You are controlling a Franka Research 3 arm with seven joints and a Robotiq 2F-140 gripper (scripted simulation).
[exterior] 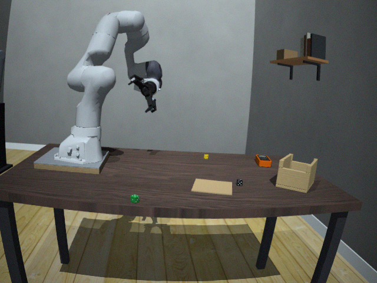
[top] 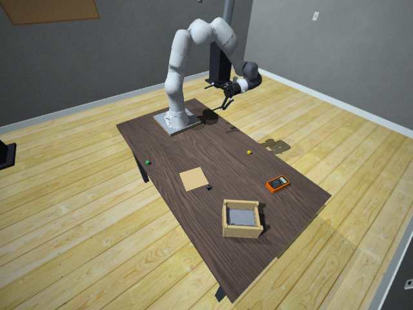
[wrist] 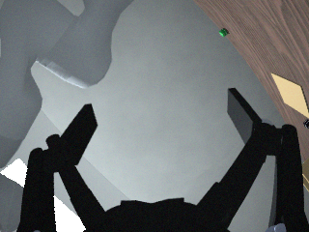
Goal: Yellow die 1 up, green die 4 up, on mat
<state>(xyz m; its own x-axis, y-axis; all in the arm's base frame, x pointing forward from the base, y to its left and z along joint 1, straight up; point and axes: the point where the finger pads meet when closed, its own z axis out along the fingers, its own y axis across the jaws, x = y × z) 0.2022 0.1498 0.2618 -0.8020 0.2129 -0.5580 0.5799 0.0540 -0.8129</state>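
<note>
The green die lies 4 cm ahead of my hand, 51 cm to the right of it and 28 cm below it. The rest, counted from my hand: yellow die 33 cm ahead, 11 cm to the left, 28 cm below; then black die 41 cm ahead, 29 cm to the right, 28 cm below; then tan mat 31 cm ahead, 33 cm to the right, 29 cm below.
</note>
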